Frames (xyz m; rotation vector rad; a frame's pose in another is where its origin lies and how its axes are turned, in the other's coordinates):
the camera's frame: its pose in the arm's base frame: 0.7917 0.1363 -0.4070 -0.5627 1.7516 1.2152
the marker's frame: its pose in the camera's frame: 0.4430 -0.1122 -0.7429 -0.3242 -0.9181 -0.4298
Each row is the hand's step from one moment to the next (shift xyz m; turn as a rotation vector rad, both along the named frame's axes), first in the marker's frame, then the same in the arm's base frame.
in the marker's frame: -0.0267 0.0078 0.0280 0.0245 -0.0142 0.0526
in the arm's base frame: -0.0074 0.0008 0.0388 0.0316 0.0449 0.0234
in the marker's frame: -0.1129 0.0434 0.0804 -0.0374 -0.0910 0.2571
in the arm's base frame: -0.0500 -0.0164 0.1354 0.1362 0.1004 0.2172
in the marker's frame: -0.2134 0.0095 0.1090 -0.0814 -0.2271 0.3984
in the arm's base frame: -0.0362 -0.0820 0.2224 0.2862 0.1096 0.3507
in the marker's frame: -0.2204 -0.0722 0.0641 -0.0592 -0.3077 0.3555
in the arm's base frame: 0.0284 -0.1422 0.1920 0.3576 0.0718 0.3026
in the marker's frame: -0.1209 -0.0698 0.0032 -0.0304 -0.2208 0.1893
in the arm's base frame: 0.0366 -0.1079 0.0808 0.2442 0.0197 0.1596
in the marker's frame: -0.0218 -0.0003 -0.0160 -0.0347 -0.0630 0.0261
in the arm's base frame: -0.0088 -0.0255 0.0022 0.0568 -0.0301 0.0416
